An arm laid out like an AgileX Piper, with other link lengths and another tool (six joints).
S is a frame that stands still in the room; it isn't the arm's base.
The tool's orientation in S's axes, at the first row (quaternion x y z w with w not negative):
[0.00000 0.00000 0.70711 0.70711]
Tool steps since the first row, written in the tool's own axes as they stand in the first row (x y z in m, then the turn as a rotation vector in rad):
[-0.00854 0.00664 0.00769 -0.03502 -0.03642 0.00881]
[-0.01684 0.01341 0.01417 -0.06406 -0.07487 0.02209]
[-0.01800 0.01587 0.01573 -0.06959 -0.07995 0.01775]
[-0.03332 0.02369 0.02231 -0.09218 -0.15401 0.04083]
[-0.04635 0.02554 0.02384 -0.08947 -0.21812 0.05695]
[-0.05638 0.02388 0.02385 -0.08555 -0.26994 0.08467]
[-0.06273 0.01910 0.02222 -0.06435 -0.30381 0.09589]
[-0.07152 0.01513 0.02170 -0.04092 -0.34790 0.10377]
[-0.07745 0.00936 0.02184 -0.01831 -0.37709 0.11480]
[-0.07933 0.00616 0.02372 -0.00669 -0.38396 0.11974]
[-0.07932 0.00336 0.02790 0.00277 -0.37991 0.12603]
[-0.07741 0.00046 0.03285 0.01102 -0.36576 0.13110]
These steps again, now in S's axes. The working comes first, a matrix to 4 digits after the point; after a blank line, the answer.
The tool's axes in the first row as the columns of a matrix, in S's axes (used below as rounded here):
[0.0000 -1.0000 0.0000]
[1.0000 0.0000 0.0000]
[0.0000 0.0000 1.0000]

[-0.00664 -0.00854 0.00769 0.03642 -0.03502 0.00881]
[-0.01341 -0.01684 0.01417 0.07487 -0.06406 0.02209]
[-0.01587 -0.01800 0.01573 0.07995 -0.06959 0.01775]
[-0.02369 -0.03332 0.02231 0.15401 -0.09218 0.04083]
[-0.02554 -0.04635 0.02384 0.21812 -0.08947 0.05695]
[-0.02388 -0.05638 0.02385 0.26994 -0.08555 0.08467]
[-0.01910 -0.06273 0.02222 0.30381 -0.06435 0.09589]
[-0.01513 -0.07152 0.02170 0.34790 -0.04092 0.10377]
[-0.00936 -0.07745 0.02184 0.37709 -0.01831 0.11480]
[-0.00616 -0.07933 0.02372 0.38396 -0.00669 0.11974]
[-0.00336 -0.07932 0.02790 0.37991 0.00277 0.12603]
[-0.00046 -0.07741 0.03285 0.36576 0.01102 0.13110]

